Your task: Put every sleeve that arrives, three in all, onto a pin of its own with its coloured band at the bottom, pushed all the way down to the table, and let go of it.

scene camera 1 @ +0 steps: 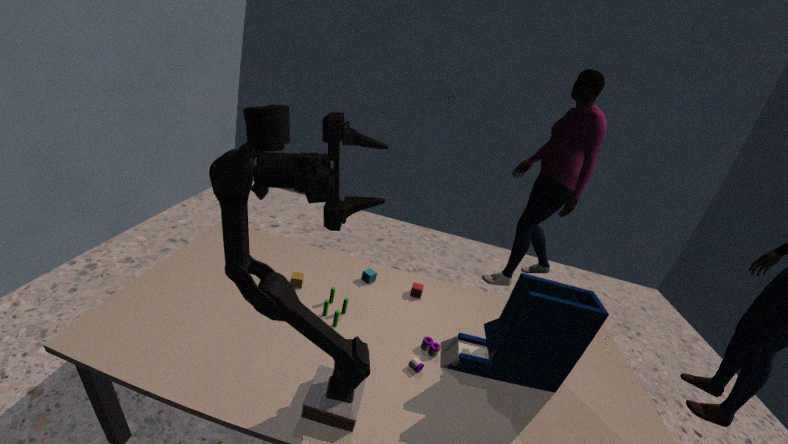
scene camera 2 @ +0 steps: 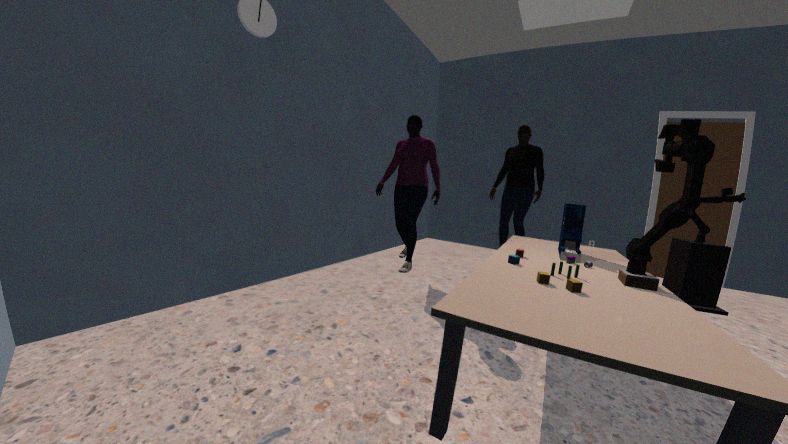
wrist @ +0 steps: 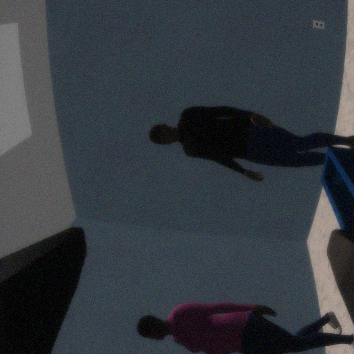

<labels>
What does my gripper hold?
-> Nothing.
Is my gripper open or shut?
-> Open.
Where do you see a blue chute box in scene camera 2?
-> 573, 217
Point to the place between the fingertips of my gripper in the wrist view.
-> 211, 243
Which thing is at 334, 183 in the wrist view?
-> A blue chute box.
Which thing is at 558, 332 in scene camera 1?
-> A blue chute box.
</labels>
